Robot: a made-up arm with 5 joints.
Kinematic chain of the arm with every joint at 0, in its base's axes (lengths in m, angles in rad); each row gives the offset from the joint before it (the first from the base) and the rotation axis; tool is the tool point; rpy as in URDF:
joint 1: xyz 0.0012 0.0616 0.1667 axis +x
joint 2: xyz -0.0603 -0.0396 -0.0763 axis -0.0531 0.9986 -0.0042
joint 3: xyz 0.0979 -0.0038 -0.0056 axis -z
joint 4: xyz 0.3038 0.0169 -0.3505 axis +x
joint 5: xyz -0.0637 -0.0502 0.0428 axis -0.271 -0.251 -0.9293
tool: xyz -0.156 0.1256 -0.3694 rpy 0 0 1.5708
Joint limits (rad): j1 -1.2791..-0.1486 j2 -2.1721..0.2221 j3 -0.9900..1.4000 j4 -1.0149..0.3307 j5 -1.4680..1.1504
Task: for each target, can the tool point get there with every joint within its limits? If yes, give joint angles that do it. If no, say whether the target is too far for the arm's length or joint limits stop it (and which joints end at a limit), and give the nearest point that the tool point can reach.
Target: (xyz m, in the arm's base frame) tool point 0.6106 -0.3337 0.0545
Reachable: yes | joints -0.4433 -1.0532 0.6733 -0.7176 0.7322
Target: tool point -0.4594 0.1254 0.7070
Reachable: no: joint limits stop it (at a limit: joint 2, joint 3, joint 4, joint 5) | nearest point 0.0808 0.1096 0.5734 | short by 0.557 m
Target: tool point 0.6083 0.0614 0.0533
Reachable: yes | joints -0.9358 -1.2811 0.5048 0.2224 -0.2494
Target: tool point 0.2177 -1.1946 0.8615
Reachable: no: too far | nearest point 0.1070 -0.7125 0.3983 | short by 0.678 m
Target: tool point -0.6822 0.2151 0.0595
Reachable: no: joint limits stop it (at a limit: joint 1, joint 2, joint 3, joint 4, joint 5) | nearest point -0.2920 -0.0130 -0.1922 | short by 0.517 m
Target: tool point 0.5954 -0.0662 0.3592
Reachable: yes | joints -0.4068 -1.8610 1.2174 -0.6790 0.3001
